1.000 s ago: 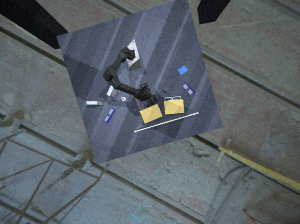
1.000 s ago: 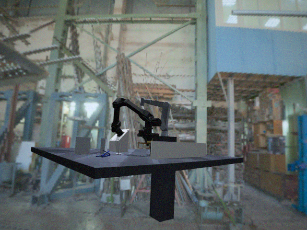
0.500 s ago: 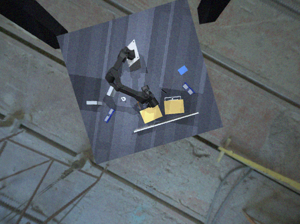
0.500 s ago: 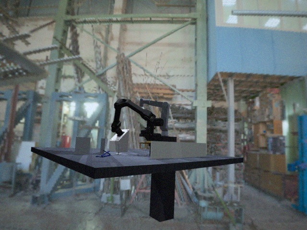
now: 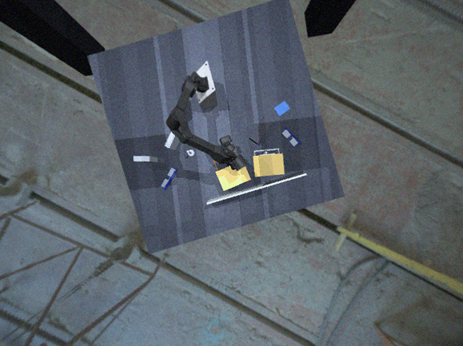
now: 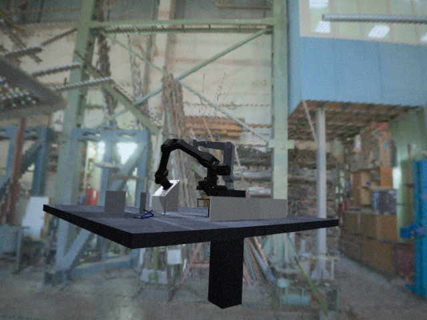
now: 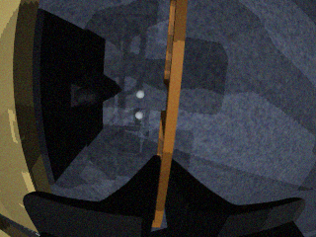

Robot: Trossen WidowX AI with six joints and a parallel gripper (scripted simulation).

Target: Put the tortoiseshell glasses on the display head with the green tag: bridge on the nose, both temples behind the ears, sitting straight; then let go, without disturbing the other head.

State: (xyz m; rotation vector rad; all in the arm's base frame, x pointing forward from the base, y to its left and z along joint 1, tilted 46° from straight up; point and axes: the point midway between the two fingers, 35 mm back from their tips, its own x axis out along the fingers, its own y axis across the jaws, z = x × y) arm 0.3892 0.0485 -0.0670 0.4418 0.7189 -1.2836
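Right now my gripper tip is 100 mm short of the orange-yellow display head, 10 mm to the left of it and 10 mm above it. From my gripper tip the other things lie so: long white bar (230 mm ahead, 110 mm to the left, 10 mm below); blue square (240 mm behind, 370 mm to the left, 60 mm below); paler yellow head (70 mm ahead, 210 mm to the left, 10 mm below).
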